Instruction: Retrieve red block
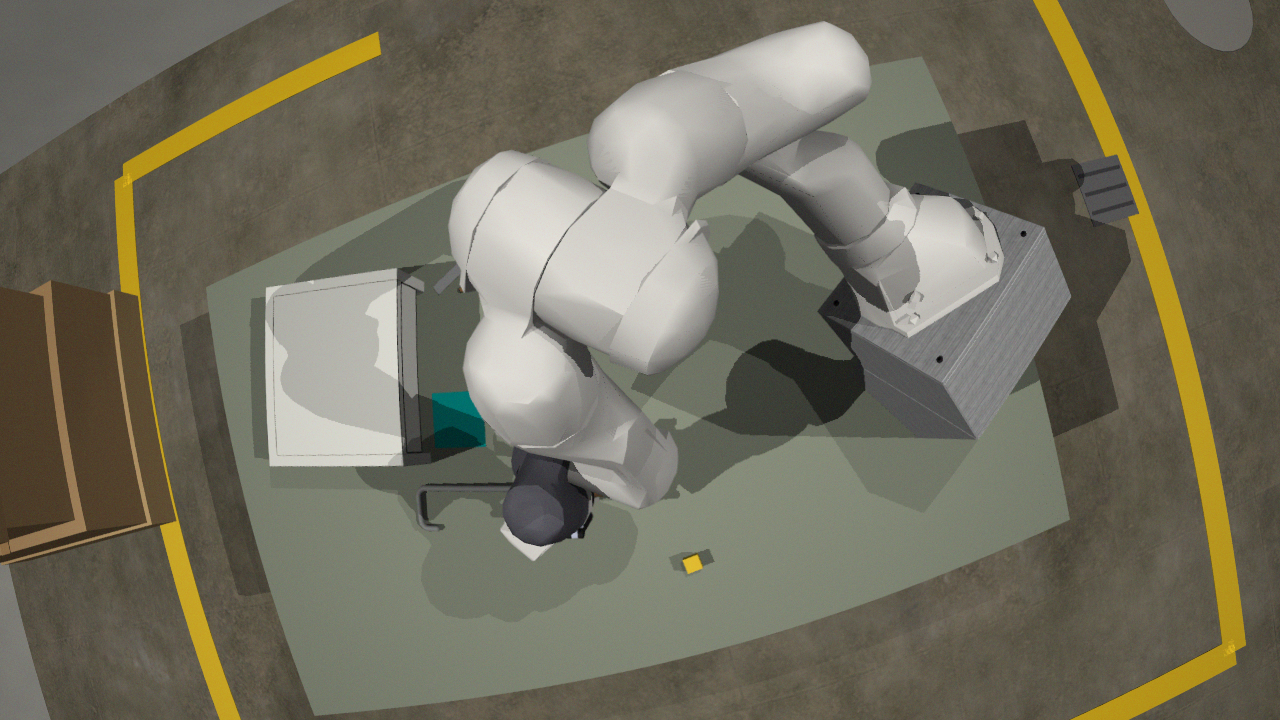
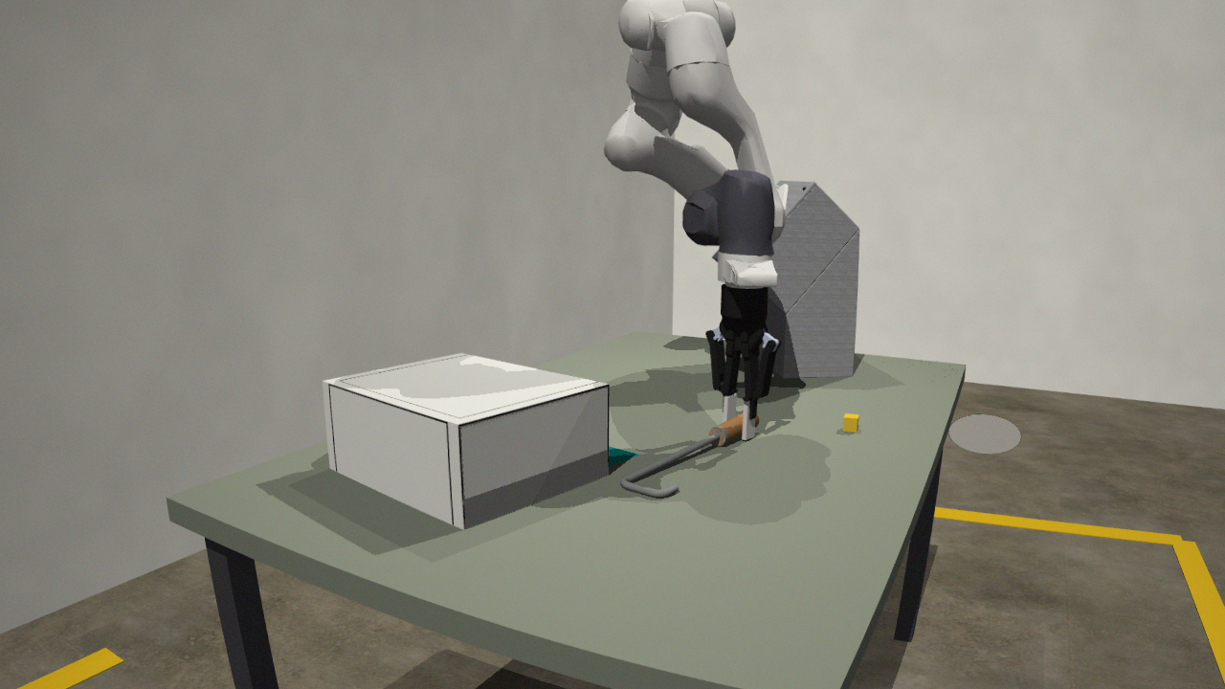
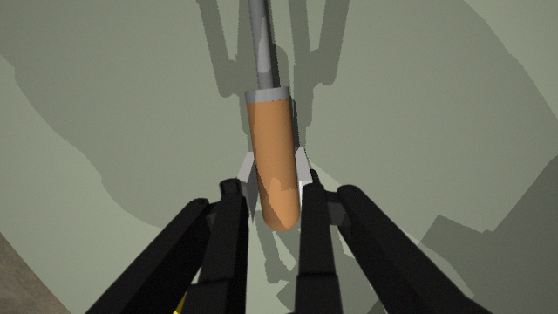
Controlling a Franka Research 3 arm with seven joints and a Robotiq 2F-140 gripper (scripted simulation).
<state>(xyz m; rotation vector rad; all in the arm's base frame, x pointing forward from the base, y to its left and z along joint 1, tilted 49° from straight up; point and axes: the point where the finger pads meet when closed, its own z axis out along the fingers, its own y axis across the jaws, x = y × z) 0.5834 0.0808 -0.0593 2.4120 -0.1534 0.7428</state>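
My gripper is now 10 cm past the grey fork-ended tool, 34 cm to the left of it and 3 cm above it. The rest, counted from my hand: grey hook tool (14 cm ahead, 1 cm to the right, 2 cm below); then yellow cube (11 cm behind, 18 cm to the left, 2 cm below); then teal square (17 cm ahead, 18 cm to the right, 4 cm below).
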